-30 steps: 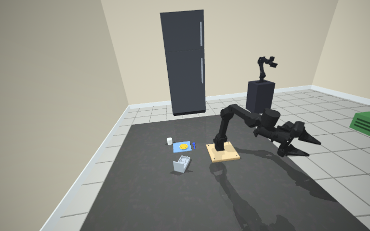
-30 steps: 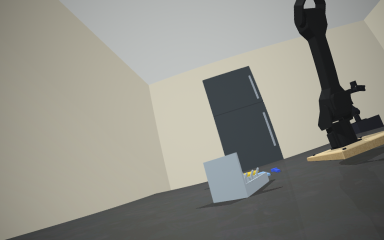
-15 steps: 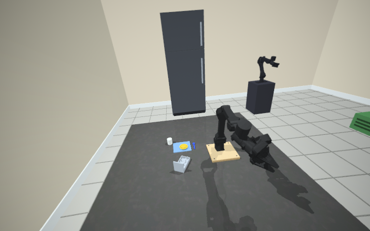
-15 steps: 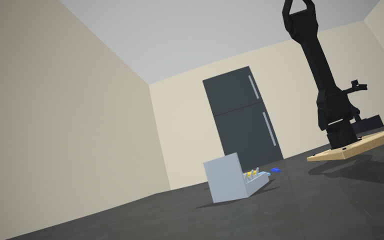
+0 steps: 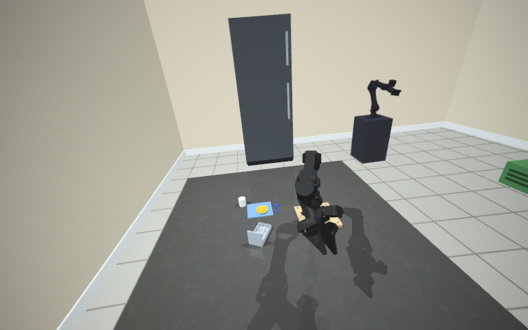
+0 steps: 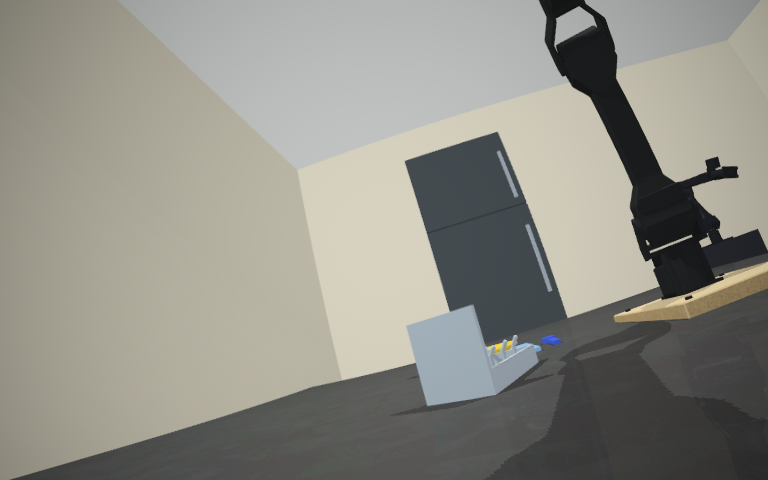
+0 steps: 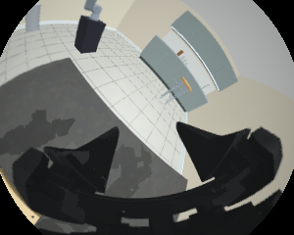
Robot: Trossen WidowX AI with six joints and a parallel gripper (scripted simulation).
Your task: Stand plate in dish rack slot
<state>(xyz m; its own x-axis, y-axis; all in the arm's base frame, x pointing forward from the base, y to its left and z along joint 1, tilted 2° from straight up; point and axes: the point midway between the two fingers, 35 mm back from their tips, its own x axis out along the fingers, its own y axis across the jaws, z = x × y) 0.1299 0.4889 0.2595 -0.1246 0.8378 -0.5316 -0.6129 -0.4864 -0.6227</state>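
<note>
The yellow plate lies 600 mm to the right of my gripper tip, 250 mm below it and 160 mm ahead of it. The rest, counted from my gripper tip: blue spoon (620 mm to the right, 270 mm below, 60 mm ahead); then light blue mat (620 mm to the right, 270 mm below, 170 mm ahead); then dish rack (410 mm to the right, 250 mm below, 190 mm ahead).
</note>
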